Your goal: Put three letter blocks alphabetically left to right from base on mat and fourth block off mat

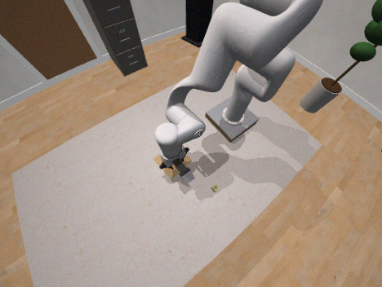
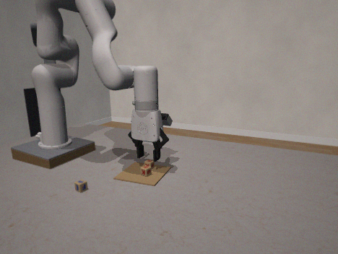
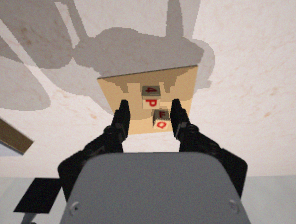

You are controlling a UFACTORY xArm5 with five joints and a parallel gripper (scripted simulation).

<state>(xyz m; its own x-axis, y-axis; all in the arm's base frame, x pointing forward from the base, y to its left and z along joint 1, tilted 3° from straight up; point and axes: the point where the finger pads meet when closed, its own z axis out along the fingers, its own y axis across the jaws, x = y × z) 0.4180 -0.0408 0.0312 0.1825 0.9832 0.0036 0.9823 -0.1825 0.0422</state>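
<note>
Now: the tan mat 5 cm below my hand and 4 cm to the right of it. Also, from my hand: blue-lettered block 19 cm to the right, 13 cm behind, 4 cm below.
</note>
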